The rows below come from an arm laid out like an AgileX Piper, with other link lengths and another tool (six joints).
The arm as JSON. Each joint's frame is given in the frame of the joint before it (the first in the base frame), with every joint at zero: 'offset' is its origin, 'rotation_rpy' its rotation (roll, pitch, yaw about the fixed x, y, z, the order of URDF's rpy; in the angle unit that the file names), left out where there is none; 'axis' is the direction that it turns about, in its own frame. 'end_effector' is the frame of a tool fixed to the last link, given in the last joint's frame.
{
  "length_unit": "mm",
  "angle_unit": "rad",
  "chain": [
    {
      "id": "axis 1",
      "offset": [
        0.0,
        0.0,
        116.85
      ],
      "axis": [
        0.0,
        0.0,
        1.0
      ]
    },
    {
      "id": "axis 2",
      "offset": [
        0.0,
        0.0,
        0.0
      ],
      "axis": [
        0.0,
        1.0,
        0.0
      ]
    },
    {
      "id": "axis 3",
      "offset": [
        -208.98,
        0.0,
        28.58
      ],
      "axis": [
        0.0,
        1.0,
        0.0
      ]
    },
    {
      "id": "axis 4",
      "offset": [
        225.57,
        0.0,
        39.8
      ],
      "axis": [
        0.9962,
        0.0,
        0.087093
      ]
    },
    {
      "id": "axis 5",
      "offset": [
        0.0,
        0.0,
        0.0
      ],
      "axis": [
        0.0,
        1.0,
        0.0
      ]
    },
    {
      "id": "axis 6",
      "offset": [
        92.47,
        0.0,
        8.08
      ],
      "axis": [
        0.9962,
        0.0,
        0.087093
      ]
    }
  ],
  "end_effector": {
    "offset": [
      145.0,
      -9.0,
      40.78
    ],
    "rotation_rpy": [
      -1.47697,
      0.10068,
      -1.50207
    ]
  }
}
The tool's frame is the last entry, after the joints.
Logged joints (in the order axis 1, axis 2, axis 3, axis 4, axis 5, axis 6), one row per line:
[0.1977, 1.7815, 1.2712, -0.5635, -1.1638, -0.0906]
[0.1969, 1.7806, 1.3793, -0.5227, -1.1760, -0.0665]
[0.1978, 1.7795, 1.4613, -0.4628, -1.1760, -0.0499]
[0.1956, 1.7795, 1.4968, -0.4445, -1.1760, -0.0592]
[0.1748, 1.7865, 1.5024, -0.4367, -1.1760, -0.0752]
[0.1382, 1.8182, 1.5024, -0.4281, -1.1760, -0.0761]
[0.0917, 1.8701, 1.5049, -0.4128, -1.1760, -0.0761]
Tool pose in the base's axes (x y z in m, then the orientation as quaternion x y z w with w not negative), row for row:
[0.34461, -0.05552, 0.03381, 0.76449, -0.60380, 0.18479, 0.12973]
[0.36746, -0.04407, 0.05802, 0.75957, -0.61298, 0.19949, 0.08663]
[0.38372, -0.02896, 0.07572, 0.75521, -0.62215, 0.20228, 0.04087]
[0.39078, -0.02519, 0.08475, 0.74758, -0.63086, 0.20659, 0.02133]
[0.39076, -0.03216, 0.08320, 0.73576, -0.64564, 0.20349, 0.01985]
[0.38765, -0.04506, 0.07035, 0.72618, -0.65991, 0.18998, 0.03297]
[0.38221, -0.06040, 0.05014, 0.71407, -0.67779, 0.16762, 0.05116]
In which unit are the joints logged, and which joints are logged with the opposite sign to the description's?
The joints are logged in radians. Opposite sign: axis 3, axis 5, axis 6.
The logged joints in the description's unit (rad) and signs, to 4 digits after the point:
[0.1977, 1.7815, -1.2712, -0.5635, 1.1638, 0.0906]
[0.1969, 1.7806, -1.3793, -0.5227, 1.1760, 0.0665]
[0.1978, 1.7795, -1.4613, -0.4628, 1.1760, 0.0499]
[0.1956, 1.7795, -1.4968, -0.4445, 1.1760, 0.0592]
[0.1748, 1.7865, -1.5024, -0.4367, 1.1760, 0.0752]
[0.1382, 1.8182, -1.5024, -0.4281, 1.1760, 0.0761]
[0.0917, 1.8701, -1.5049, -0.4128, 1.1760, 0.0761]

